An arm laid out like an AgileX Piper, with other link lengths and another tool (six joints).
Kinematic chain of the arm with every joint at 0, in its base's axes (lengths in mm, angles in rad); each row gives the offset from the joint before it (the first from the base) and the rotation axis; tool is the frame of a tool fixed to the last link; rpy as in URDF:
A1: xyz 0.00 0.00 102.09 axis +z
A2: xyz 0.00 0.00 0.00 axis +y
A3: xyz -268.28 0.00 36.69 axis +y
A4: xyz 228.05 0.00 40.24 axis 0.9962 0 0.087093
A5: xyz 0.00 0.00 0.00 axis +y
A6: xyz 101.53 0.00 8.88 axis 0.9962 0 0.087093
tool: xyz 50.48 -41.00 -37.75 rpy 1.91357 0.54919 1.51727
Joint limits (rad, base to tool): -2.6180..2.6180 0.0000..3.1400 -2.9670..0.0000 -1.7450..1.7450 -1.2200..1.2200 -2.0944..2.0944
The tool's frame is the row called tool.
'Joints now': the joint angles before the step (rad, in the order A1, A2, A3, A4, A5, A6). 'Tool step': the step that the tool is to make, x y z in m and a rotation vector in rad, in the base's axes. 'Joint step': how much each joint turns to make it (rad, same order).
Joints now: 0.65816, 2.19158, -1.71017, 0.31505, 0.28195, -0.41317
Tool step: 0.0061, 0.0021, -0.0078, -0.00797, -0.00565, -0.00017
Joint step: -0.00207, 0.03444, -0.02734, -0.00934, -0.00700, -0.00041
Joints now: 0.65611, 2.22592, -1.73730, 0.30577, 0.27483, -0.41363
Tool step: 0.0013, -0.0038, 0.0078, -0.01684, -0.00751, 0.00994
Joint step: -0.00624, -0.01378, -0.00873, -0.02268, 0.02798, -0.00007
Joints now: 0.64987, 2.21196, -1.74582, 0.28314, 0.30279, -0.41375
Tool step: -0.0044, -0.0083, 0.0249, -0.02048, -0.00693, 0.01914
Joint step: -0.00816, -0.06039, -0.00111, -0.02901, 0.07078, 0.00040
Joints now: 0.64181, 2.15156, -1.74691, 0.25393, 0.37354, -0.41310
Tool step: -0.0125, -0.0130, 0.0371, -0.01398, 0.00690, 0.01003
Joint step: -0.00783, -0.09632, -0.00050, -0.03567, 0.11121, 0.02639
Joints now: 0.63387, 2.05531, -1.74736, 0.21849, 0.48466, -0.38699
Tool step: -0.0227, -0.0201, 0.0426, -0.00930, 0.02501, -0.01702
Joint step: -0.00572, -0.12394, 0.00484, -0.05169, 0.14027, 0.07120
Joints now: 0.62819, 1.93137, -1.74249, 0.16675, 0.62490, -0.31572
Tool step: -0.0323, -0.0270, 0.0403, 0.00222, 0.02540, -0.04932
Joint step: -0.00166, -0.14891, 0.03597, -0.05983, 0.12467, 0.10160
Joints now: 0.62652, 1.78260, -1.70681, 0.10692, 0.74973, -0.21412
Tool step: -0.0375, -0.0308, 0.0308, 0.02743, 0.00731, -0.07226
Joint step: -0.00012, -0.17004, 0.08741, -0.05669, 0.06653, 0.11188
